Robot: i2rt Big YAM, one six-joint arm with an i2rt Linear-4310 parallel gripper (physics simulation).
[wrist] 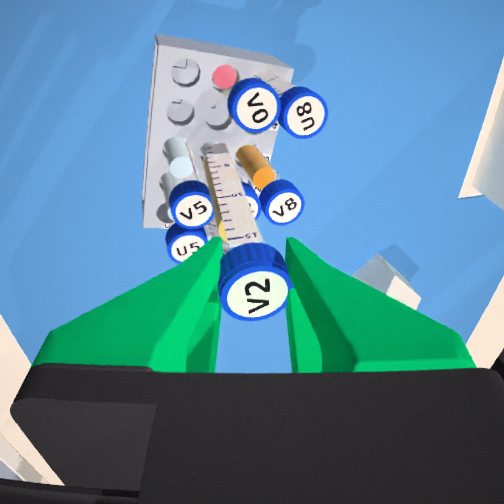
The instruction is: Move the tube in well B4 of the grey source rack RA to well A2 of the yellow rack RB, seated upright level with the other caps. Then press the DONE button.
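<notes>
The wrist view looks down on the grey rack (210,140). My green-fingered gripper (254,260) is shut on a graduated tube with a blue cap marked V2 (254,289). The tube is lifted well above the rack and its body (227,195) points down toward it. Other blue-capped tubes stand in the rack: V0 (254,106), U8 (303,112), V5 (192,205), V8 (282,202) and U5 (185,244). A pink-topped tube (225,76), an orange-topped tube (256,166) and a pale tube (179,159) also sit there. The yellow rack is not in view.
Several empty wells (186,72) show at the rack's far end. A small pale block (390,280) lies to the right. Cream-coloured edges (487,160) frame the right and left sides of the blue surface.
</notes>
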